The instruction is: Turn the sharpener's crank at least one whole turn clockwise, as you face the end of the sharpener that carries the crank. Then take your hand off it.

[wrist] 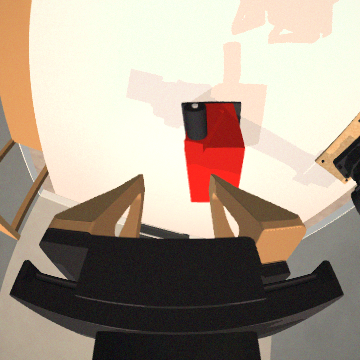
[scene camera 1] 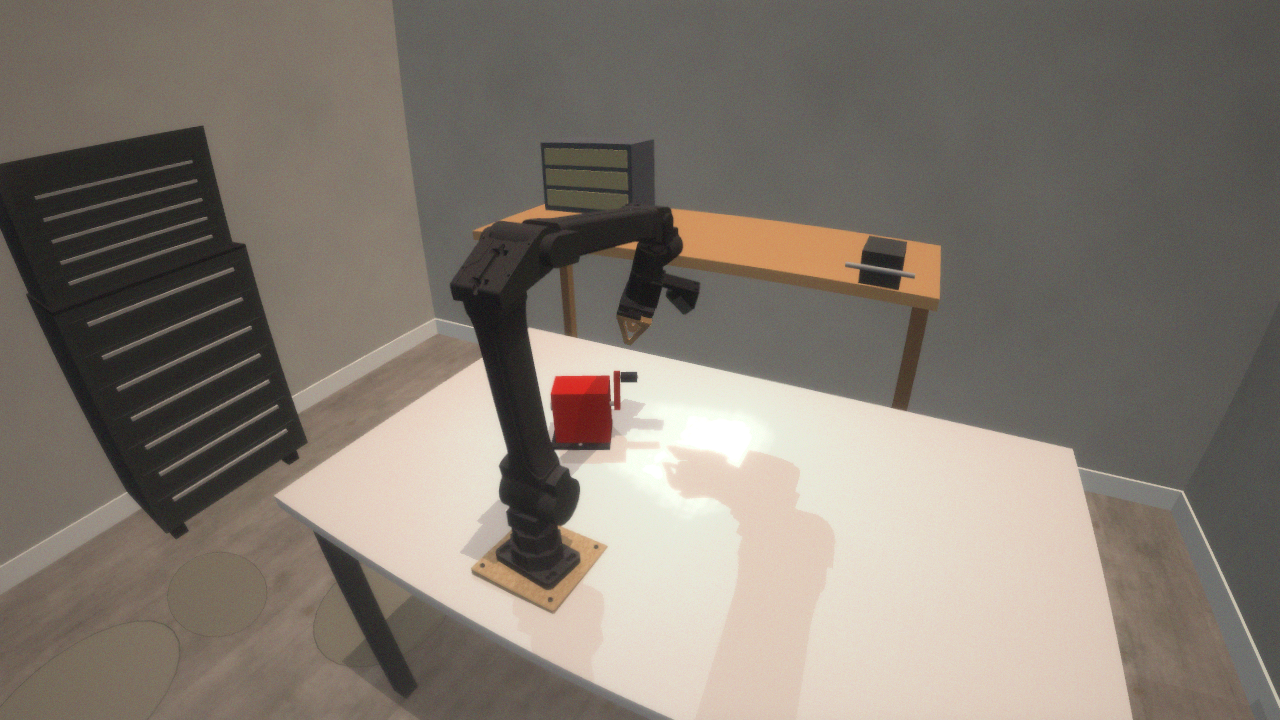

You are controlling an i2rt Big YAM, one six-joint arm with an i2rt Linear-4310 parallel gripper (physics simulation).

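Seen in the pictures: gripper, fingertip midpoint: (wrist: 176, 181) (scene camera 1: 629, 337); arm's base, link origin: (wrist: 354, 154) (scene camera 1: 538, 559).
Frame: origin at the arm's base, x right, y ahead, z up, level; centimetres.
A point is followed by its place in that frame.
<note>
The red sharpener (scene camera 1: 581, 410) {y 30.7, x -13.9, z 7.9 cm} (wrist: 216, 170) {y 34.3, x -14.5, z 11.9 cm} stands on a black base on the white table. Its red crank arm (scene camera 1: 616, 390) is on its right side in the scene view and points up, with the black crank handle (scene camera 1: 629, 377) {y 39.8, x -8.2, z 12.9 cm} (wrist: 195, 122) {y 40.8, x -8.4, z 13.5 cm} at its upper end, sticking out sideways. My gripper (scene camera 1: 632, 329) {y 41.6, x -9.1, z 20.9 cm} (wrist: 176, 181) {y 41.6, x -9.1, z 20.9 cm} is partly open and empty. It hangs above the sharpener's crank end, apart from the handle. In the wrist view the handle lies beyond the fingertips, and the right fingertip overlaps the sharpener's near edge in the picture.
The arm's wooden base plate (scene camera 1: 554, 598) {y -4.8, x 7.5, z 0.0 cm} (wrist: 327, 159) {y 5.7, x -6.4, z -0.1 cm} is fixed at the near edge of the white table (scene camera 1: 939, 537) {y 39.8, x 57.7, z -1.0 cm}. An orange bench (scene camera 1: 760, 240) behind holds a drawer box (scene camera 1: 586, 177) and a black block (scene camera 1: 883, 254) with a grey bar. A black tool cabinet (scene camera 1: 170, 358) stands left.
</note>
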